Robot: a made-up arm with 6 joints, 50 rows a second.
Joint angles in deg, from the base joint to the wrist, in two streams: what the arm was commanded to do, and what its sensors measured. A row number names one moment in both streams.
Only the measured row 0 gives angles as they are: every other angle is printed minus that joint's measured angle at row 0.
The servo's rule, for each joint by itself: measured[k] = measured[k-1] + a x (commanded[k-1-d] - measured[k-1]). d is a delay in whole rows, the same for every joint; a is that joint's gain. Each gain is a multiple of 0.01, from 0.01 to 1. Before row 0 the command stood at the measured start. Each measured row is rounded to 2 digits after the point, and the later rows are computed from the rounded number. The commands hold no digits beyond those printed.
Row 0, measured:
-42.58 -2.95 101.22 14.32 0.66 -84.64
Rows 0 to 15, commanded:
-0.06 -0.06 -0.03 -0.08 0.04 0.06
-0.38 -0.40 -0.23 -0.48 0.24 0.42
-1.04 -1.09 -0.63 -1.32 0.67 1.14
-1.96 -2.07 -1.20 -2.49 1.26 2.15
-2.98 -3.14 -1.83 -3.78 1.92 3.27
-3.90 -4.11 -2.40 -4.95 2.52 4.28
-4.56 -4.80 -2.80 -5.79 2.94 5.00
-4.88 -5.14 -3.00 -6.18 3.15 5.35
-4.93 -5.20 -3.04 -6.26 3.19 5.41
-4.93 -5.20 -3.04 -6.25 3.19 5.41
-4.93 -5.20 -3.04 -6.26 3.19 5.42
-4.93 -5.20 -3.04 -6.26 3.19 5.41
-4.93 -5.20 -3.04 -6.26 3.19 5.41
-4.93 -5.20 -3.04 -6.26 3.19 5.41
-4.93 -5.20 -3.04 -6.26 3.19 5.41
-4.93 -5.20 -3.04 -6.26 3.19 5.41
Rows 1 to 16, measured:
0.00 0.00 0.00 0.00 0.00 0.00
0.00 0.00 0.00 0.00 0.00 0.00
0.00 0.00 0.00 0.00 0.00 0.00
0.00 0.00 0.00 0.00 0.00 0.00
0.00 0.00 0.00 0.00 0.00 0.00
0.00 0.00 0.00 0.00 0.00 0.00
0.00 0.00 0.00 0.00 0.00 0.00
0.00 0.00 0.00 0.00 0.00 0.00
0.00 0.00 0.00 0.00 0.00 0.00
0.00 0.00 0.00 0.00 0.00 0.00
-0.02 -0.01 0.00 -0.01 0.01 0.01
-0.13 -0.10 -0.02 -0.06 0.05 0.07
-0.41 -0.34 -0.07 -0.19 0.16 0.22
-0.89 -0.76 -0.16 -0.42 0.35 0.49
-1.54 -1.33 -0.29 -0.76 0.62 0.88
-2.27 -2.00 -0.46 -1.18 0.94 1.36
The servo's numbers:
d 10
a 0.31 0.24 0.08 0.10 0.17 0.14

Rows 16 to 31, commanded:
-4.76 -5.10 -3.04 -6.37 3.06 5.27
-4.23 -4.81 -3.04 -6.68 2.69 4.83
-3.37 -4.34 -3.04 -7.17 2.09 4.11
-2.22 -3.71 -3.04 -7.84 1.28 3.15
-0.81 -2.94 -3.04 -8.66 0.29 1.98
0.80 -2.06 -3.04 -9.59 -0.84 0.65
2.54 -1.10 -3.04 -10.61 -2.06 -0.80
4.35 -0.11 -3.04 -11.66 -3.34 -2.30
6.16 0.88 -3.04 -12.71 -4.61 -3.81
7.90 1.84 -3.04 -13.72 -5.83 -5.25
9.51 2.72 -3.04 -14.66 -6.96 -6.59
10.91 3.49 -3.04 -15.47 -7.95 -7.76
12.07 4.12 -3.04 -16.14 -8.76 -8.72
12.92 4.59 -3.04 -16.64 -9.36 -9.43
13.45 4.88 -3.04 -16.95 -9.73 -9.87
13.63 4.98 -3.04 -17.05 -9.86 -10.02
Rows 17 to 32, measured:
-2.98 -2.67 -0.65 -1.64 1.28 1.87
-3.57 -3.26 -0.84 -2.09 1.60 2.36
-3.99 -3.73 -1.02 -2.51 1.87 2.79
-4.28 -4.08 -1.18 -2.88 2.09 3.16
-4.48 -4.35 -1.33 -3.22 2.28 3.48
-4.62 -4.55 -1.47 -3.52 2.43 3.75
-4.72 -4.71 -1.60 -3.79 2.56 3.98
-4.79 -4.83 -1.72 -4.04 2.67 4.18
-4.83 -4.92 -1.83 -4.26 2.76 4.35
-4.86 -4.99 -1.93 -4.46 2.83 4.50
-4.83 -5.02 -2.02 -4.65 2.87 4.61
-4.64 -4.97 -2.10 -4.85 2.84 4.64
-4.25 -4.82 -2.18 -5.08 2.71 4.57
-3.62 -4.55 -2.25 -5.36 2.47 4.37
-2.75 -4.16 -2.31 -5.69 2.10 4.04
-1.65 -3.66 -2.37 -6.08 1.60 3.57

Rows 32 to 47, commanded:
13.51 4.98 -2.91 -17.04 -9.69 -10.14
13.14 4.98 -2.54 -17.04 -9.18 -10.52
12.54 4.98 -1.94 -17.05 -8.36 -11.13
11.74 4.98 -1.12 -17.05 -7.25 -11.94
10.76 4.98 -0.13 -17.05 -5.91 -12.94
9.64 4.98 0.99 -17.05 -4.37 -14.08
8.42 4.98 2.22 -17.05 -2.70 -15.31
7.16 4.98 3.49 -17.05 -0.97 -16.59
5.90 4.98 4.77 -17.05 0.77 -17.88
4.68 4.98 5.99 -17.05 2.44 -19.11
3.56 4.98 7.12 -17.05 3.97 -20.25
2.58 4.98 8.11 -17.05 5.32 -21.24
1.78 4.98 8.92 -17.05 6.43 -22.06
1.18 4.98 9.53 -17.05 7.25 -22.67
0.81 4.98 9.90 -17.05 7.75 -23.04
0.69 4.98 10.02 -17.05 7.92 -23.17
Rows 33 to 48, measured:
-0.35 -3.05 -2.42 -6.53 0.98 2.96
1.11 -2.34 -2.47 -7.04 0.25 2.22
2.68 -1.57 -2.52 -7.61 -0.58 1.38
4.30 -0.75 -2.56 -8.22 -1.47 0.45
5.92 0.08 -2.60 -8.86 -2.40 -0.54
7.47 0.90 -2.64 -9.52 -3.34 -1.55
8.90 1.67 -2.67 -10.18 -4.26 -2.55
10.15 2.37 -2.70 -10.83 -5.13 -3.51
11.17 2.97 -2.73 -11.44 -5.91 -4.40
11.93 3.45 -2.75 -12.00 -6.58 -5.19
12.42 3.82 -2.76 -12.50 -7.11 -5.88
12.64 4.10 -2.74 -12.95 -7.46 -6.53
12.61 4.31 -2.68 -13.36 -7.61 -7.17
12.34 4.47 -2.56 -13.73 -7.55 -7.84
11.85 4.59 -2.37 -14.06 -7.27 -8.55
11.16 4.68 -2.10 -14.36 -6.78 -9.32

